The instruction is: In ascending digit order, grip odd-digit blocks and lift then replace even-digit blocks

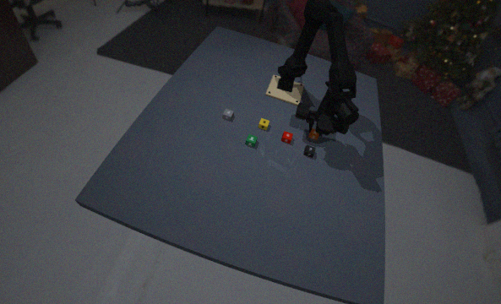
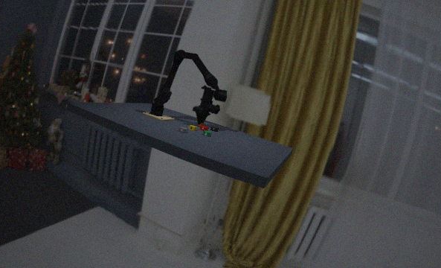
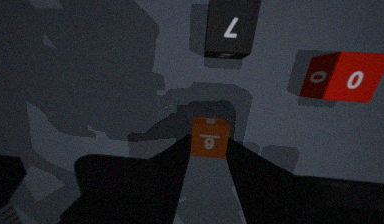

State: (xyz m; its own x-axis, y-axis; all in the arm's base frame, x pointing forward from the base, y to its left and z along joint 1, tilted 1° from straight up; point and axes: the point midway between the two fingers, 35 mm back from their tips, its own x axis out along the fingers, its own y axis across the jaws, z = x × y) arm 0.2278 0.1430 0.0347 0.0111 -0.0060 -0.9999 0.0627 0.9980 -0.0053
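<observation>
My gripper tip is now 90 mm short of the dark block and 10 mm to the left of it. The rest, counted from my gripper tip: red block 100 mm to the right, 60 mm ahead; then yellow block 190 mm to the right, 30 mm ahead; then orange block right at my gripper tip.
</observation>
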